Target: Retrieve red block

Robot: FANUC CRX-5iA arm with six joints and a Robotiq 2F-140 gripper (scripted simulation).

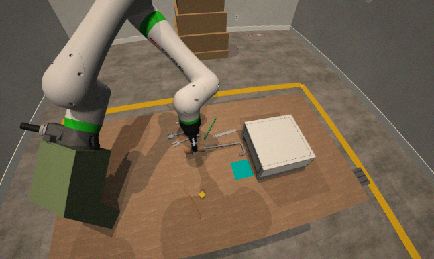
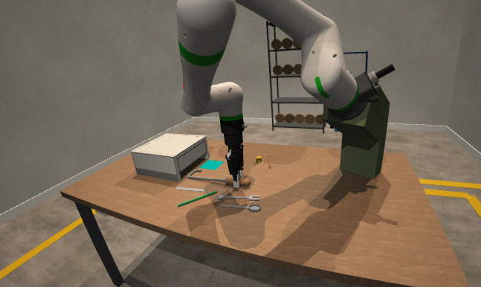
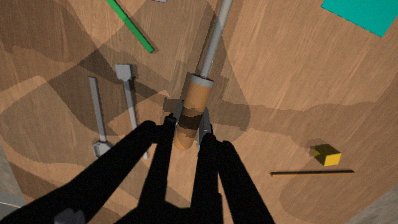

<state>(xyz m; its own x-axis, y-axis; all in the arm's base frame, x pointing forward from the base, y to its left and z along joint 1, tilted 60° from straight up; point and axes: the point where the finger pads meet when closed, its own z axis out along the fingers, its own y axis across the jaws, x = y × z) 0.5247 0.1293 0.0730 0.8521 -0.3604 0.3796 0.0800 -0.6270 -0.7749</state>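
Now: the teal square 25 cm ahead of my hand, 14 cm to the right of it and 4 cm below it. Round my hand: fork (5 cm behind, 8 cm to the left, 3 cm below); then spoon (11 cm behind, 13 cm to the left, 3 cm below); then green rod (11 cm ahead, 16 cm to the left, 3 cm below).
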